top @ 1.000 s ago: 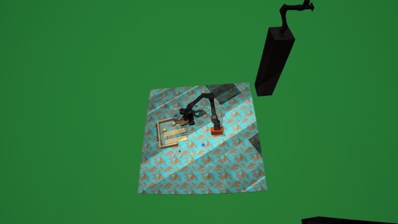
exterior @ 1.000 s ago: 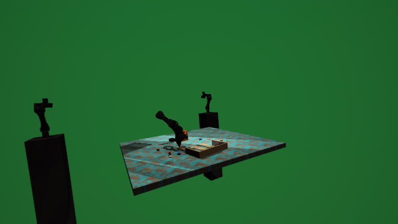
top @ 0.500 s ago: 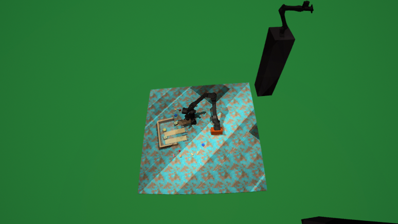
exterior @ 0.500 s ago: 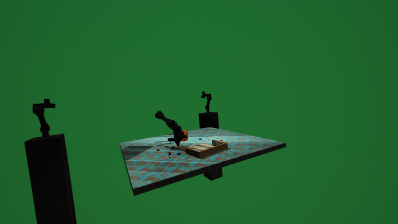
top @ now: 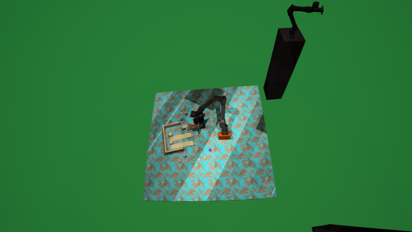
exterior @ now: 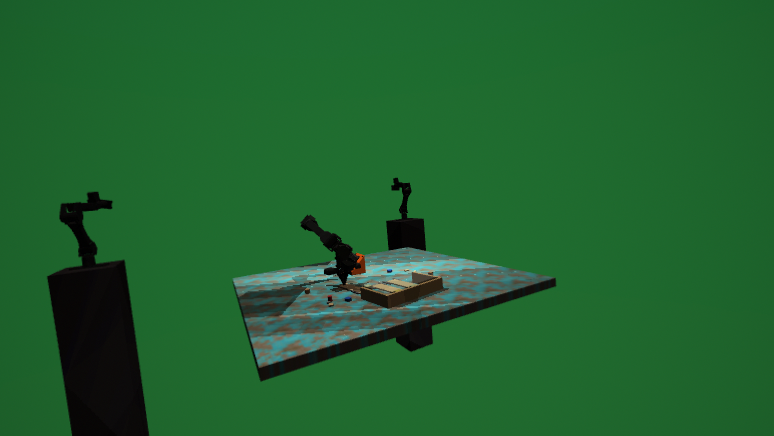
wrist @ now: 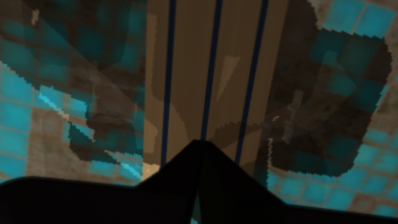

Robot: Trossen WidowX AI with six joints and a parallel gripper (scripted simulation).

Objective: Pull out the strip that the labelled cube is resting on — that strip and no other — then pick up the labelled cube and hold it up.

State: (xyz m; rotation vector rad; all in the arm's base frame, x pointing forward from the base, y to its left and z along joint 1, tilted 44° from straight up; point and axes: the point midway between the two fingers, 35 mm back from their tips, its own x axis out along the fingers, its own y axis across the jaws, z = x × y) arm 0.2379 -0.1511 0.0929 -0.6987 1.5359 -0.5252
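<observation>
Now: gripper tip 90 mm short of the striped strip and 20 mm to the right of it.
</observation>
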